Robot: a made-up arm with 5 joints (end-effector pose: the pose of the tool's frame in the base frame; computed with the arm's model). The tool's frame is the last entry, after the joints.
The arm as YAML. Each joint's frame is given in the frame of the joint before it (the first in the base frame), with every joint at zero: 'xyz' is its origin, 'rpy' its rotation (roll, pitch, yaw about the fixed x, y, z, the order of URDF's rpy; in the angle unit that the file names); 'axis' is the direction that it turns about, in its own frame. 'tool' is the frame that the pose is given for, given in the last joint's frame.
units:
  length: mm
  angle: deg
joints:
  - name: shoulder
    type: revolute
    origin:
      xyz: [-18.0, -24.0, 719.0]
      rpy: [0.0, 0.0, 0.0]
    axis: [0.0, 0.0, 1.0]
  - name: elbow
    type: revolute
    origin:
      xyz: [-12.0, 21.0, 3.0]
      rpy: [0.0, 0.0, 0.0]
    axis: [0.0, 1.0, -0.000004]
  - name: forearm
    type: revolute
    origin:
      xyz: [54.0, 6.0, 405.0]
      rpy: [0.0, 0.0, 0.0]
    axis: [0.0, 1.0, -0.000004]
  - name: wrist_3
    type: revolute
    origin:
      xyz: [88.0, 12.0, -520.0]
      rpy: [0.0, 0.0, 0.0]
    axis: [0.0, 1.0, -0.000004]
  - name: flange
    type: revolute
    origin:
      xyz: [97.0, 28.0, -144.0]
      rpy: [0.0, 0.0, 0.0]
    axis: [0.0, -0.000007, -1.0]
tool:
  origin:
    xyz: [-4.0, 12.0, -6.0]
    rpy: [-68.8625, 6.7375, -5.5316]
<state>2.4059 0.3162 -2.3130 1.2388 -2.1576</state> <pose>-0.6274 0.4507 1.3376 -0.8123 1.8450 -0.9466</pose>
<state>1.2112 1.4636 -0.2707 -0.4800 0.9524</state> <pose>-0.1161 -0.0656 0.2562 -1.8359 0.3165 0.3792</pose>
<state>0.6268 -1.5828 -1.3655 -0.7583 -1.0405</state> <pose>-0.5090 -0.2937 1.3797 0.0997 1.8890 1.9937</pose>
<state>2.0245 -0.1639 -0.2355 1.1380 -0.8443</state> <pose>-0.1794 0.1427 0.5171 0.9543 0.8143 -2.8258</pose>
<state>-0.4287 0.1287 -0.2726 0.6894 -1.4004</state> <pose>0.2361 -0.0686 0.4426 -0.7204 -0.1094 1.0110</pose>
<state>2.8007 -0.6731 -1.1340 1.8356 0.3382</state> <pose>-0.3797 0.0198 1.1269 -0.7268 -1.3570 2.0822</pose>
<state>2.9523 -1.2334 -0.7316 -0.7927 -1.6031</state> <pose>-0.0762 -0.0766 1.3590 1.5091 -1.9063 -0.6996</pose>
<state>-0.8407 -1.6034 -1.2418 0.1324 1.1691</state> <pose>-0.2188 0.3134 1.4665 0.2375 -1.8566 -1.8404</pose>
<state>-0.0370 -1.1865 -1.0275 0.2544 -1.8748</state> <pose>0.0862 0.0318 1.4433 2.3538 1.8801 -0.1285</pose>
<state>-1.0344 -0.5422 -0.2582 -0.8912 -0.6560</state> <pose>0.2492 -0.3284 0.9017 -2.2070 -0.7958 -1.1606</pose>
